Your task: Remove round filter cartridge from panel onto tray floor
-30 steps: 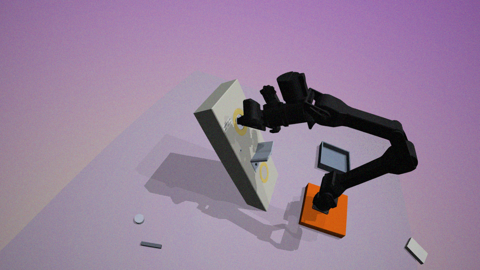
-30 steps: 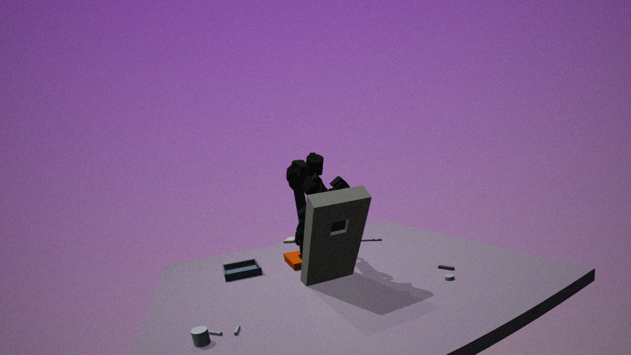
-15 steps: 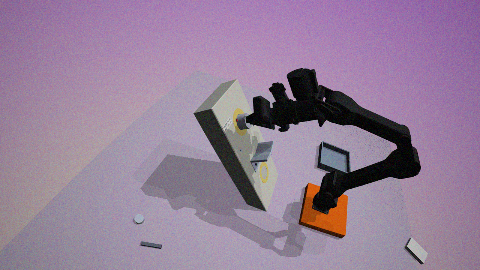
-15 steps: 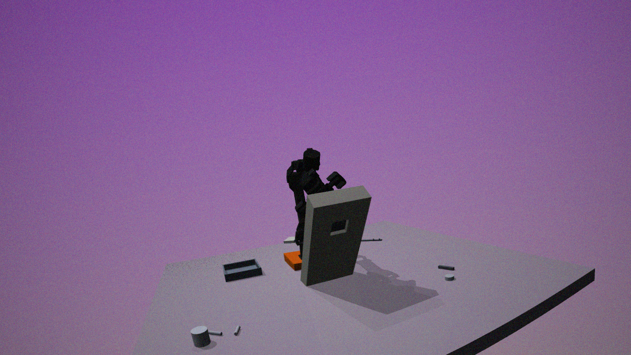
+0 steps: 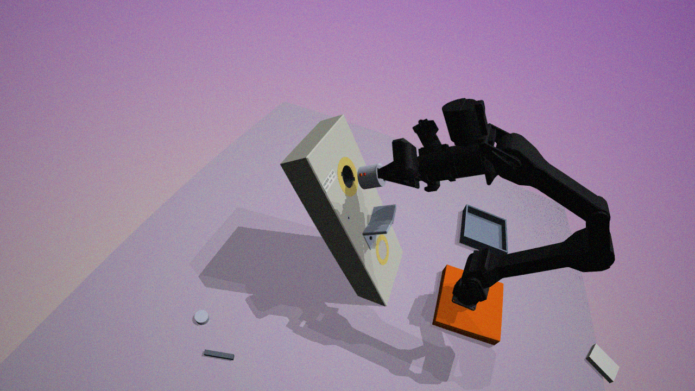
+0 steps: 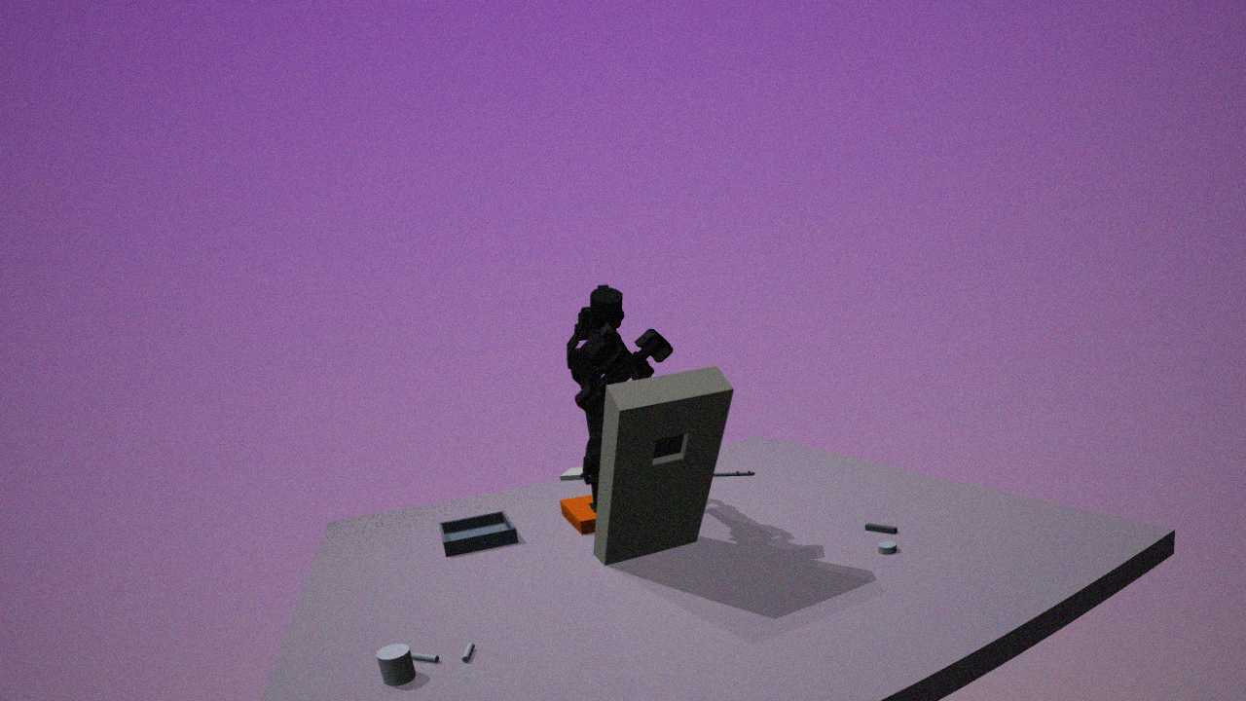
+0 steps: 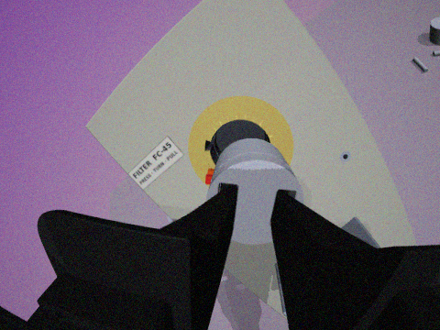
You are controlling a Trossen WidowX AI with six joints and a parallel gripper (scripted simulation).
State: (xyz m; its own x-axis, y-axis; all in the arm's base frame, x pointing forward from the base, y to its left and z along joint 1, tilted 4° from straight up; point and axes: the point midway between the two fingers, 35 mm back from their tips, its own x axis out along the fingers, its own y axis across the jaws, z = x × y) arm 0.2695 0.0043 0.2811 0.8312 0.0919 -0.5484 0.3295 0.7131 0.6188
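The grey round filter cartridge lies 10 mm below my gripper tip and 10 mm ahead of it. Also, from my gripper tip: service panel: 110 mm below, 20 mm ahead; then dark bar: 370 mm to the left, 280 mm below, 130 mm ahead; then shelf: 130 mm below, 30 mm behind.
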